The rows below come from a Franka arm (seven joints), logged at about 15 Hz.
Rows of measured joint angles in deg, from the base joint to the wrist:
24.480, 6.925, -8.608, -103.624, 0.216, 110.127, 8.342
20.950, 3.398, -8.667, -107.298, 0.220, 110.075, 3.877
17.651, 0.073, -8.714, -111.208, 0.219, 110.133, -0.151
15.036, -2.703, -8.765, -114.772, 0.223, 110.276, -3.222
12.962, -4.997, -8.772, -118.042, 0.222, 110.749, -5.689
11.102, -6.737, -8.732, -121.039, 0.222, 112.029, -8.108
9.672, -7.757, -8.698, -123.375, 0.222, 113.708, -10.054
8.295, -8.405, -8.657, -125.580, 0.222, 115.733, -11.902
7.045, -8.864, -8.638, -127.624, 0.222, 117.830, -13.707
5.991, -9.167, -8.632, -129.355, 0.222, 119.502, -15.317
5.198, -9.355, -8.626, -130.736, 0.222, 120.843, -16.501
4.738, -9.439, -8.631, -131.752, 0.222, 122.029, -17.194
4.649, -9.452, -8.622, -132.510, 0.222, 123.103, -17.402
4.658, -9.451, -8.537, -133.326, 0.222, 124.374, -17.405
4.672, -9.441, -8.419, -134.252, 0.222, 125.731, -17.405
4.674, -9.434, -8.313, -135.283, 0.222, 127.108, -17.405
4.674, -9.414, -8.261, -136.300, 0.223, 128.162, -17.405
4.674, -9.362, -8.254, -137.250, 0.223, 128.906, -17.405
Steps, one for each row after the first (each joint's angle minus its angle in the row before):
-3.530, -3.527, -0.059, -3.674, 0.004, -0.052, -4.465
-3.299, -3.325, -0.047, -3.910, -0.001, 0.058, -4.028
-2.615, -2.776, -0.051, -3.564, 0.004, 0.143, -3.071
-2.074, -2.294, -0.007, -3.270, -0.001, 0.473, -2.467
-1.860, -1.740, 0.040, -2.997, 0.000, 1.280, -2.419
-1.430, -1.020, 0.034, -2.336, 0.000, 1.679, -1.946
-1.377, -0.648, 0.041, -2.205, 0.000, 2.025, -1.848
-1.250, -0.459, 0.019, -2.044, 0.000, 2.097, -1.805
-1.054, -0.303, 0.006, -1.731, 0.000, 1.672, -1.610
-0.793, -0.188, 0.006, -1.381, 0.000, 1.341, -1.184
-0.460, -0.084, -0.005, -1.016, 0.000, 1.186, -0.693
-0.089, -0.013, 0.009, -0.758, 0.000, 1.074, -0.208
0.009, 0.001, 0.085, -0.816, 0.000, 1.271, -0.003
0.014, 0.010, 0.118, -0.926, 0.000, 1.357, 0.000
0.002, 0.007, 0.106, -1.031, 0.000, 1.377, 0.000
0.000, 0.020, 0.052, -1.017, 0.001, 1.054, 0.000
0.000, 0.052, 0.007, -0.950, 0.000, 0.744, 0.000

